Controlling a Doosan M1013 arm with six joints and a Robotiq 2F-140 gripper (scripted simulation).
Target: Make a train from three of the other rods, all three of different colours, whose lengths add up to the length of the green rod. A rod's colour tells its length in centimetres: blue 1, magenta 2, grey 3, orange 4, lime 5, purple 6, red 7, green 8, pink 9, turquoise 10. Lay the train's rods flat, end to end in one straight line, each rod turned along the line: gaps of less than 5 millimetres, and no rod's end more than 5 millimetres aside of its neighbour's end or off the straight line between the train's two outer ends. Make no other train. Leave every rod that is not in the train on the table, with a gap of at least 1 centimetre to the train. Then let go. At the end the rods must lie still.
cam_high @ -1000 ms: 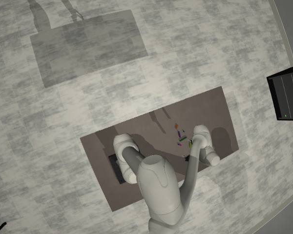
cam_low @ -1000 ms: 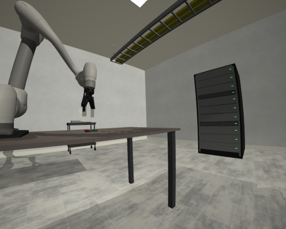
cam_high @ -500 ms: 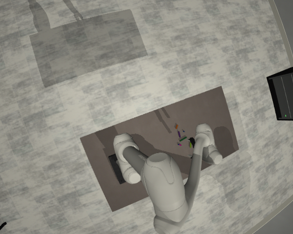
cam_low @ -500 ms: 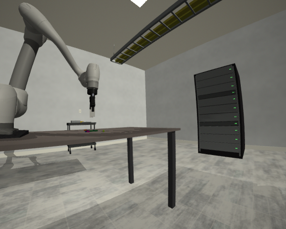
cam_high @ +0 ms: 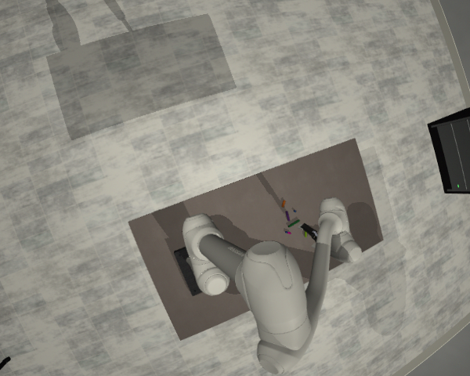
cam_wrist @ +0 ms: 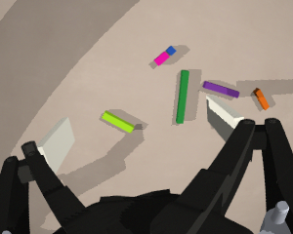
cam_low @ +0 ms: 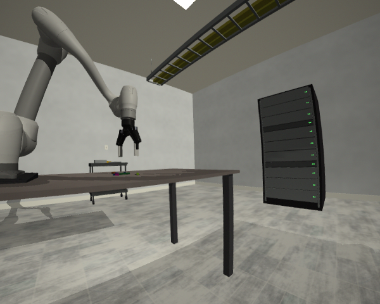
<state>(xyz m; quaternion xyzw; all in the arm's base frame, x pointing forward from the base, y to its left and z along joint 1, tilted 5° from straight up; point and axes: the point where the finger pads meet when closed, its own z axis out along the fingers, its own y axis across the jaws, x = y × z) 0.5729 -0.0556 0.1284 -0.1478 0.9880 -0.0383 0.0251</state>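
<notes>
The lime rod is 11 cm below my hand, 5 cm ahead of it and 3 cm to the right of it. Round my hand: magenta rod 11 cm below, 6 cm behind, 2 cm to the left; purple rod 12 cm to the left, 11 cm below, 3 cm behind; green rod 11 cm below, 6 cm to the left, 1 cm behind.
</notes>
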